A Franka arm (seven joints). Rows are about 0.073 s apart.
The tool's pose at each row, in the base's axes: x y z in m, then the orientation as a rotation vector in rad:
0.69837, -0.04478, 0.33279, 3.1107, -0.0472, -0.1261
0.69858, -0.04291, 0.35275, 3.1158, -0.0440, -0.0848
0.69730, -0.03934, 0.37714, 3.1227, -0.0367, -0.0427
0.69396, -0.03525, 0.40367, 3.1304, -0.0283, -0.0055
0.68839, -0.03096, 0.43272, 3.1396, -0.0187, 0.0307
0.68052, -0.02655, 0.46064, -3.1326, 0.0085, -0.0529
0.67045, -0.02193, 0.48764, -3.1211, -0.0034, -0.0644
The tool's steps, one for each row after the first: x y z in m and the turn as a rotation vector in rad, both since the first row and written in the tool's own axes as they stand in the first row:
-0.00146, -0.00129, -0.01995, 0.0040, 0.0266, -0.0019
-0.00481, -0.00411, -0.04425, 0.0101, 0.0536, -0.0065
-0.01040, -0.00733, -0.07052, 0.0176, 0.0774, -0.0119
-0.01842, -0.01060, -0.09912, 0.0270, 0.1004, -0.0181
-0.02865, -0.01396, -0.12642, 0.0373, 0.1146, -0.0248
-0.04100, -0.01750, -0.15262, 0.0484, 0.1220, -0.0327

